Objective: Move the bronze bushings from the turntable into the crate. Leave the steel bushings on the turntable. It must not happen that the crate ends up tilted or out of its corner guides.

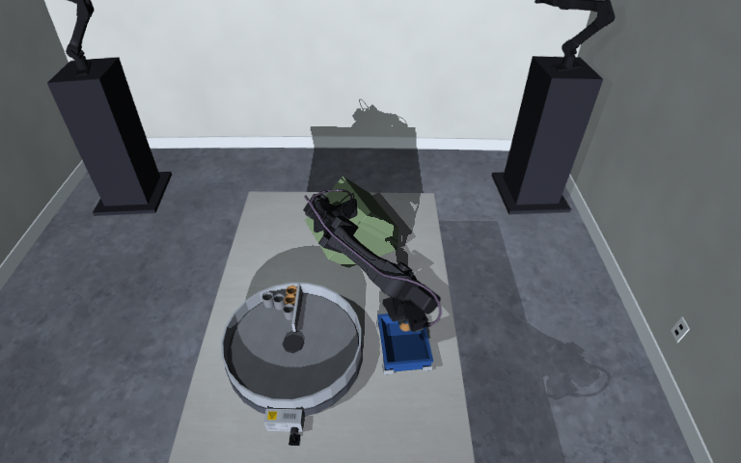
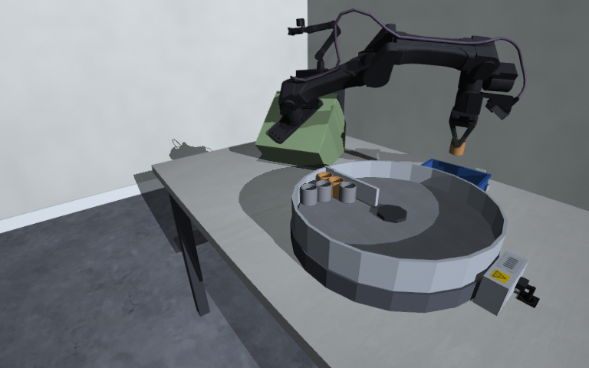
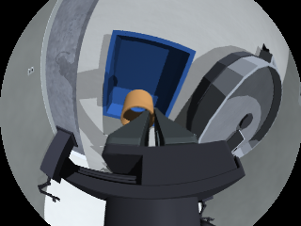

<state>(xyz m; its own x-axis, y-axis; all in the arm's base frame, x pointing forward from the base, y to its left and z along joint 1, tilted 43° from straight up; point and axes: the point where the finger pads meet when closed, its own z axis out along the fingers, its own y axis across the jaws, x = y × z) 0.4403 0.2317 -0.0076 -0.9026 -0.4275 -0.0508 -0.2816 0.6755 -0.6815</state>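
Right now my hand is 12 cm above the blue crate, 2 cm to the right of it and 1 cm past it. Round my hand: turntable: 33 cm to the right, 9 cm below.
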